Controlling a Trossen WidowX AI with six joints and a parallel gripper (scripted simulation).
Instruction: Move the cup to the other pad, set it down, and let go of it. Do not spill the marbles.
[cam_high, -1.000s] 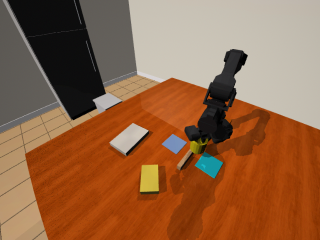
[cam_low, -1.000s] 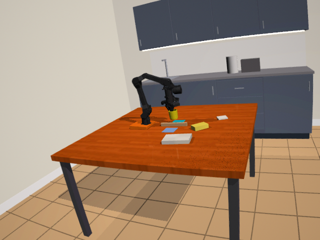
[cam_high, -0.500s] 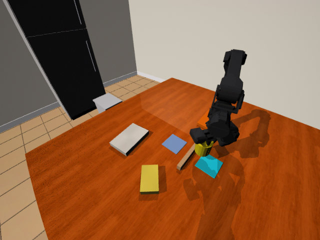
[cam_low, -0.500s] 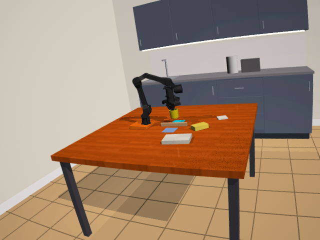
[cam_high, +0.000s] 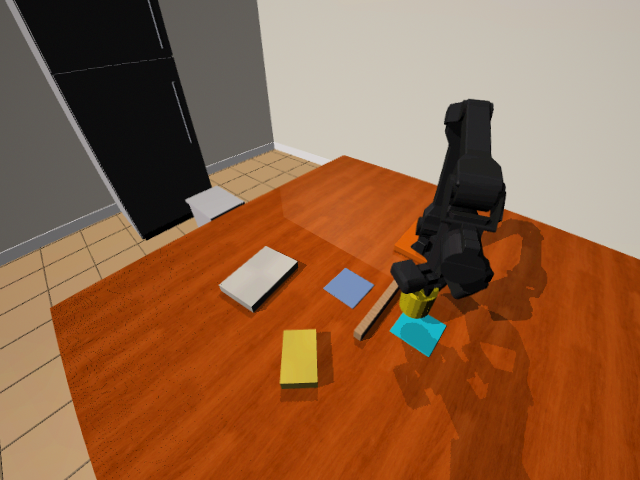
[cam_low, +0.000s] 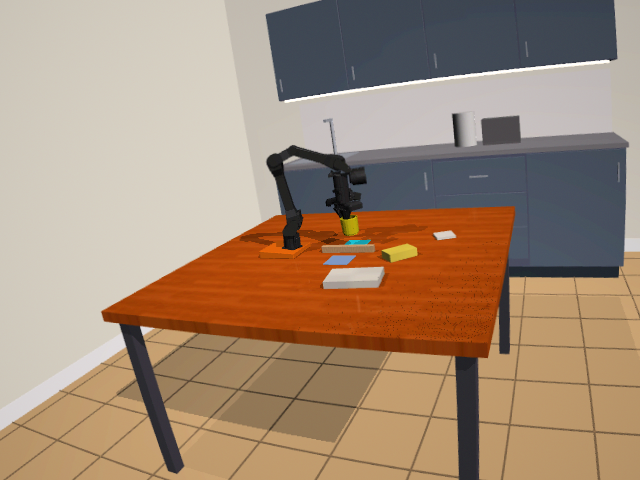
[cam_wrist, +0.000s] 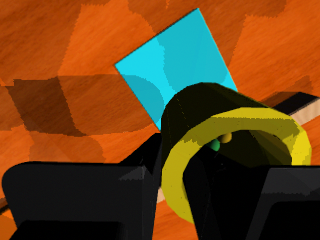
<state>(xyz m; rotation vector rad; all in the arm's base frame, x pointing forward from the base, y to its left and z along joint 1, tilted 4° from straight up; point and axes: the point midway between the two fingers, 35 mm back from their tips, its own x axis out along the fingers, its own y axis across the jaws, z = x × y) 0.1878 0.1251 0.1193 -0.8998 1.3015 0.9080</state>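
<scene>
The cyan pad lies 100 mm below my gripper tip, 20 mm to the left of it and 20 mm ahead of it. The rest, counted from my gripper tip: yellow cup 20 mm ahead, 10 mm to the right; pale blue pad 170 mm to the right, 100 mm below, 70 mm ahead; wooden bar 90 mm below, 80 mm to the right, 50 mm ahead.
</scene>
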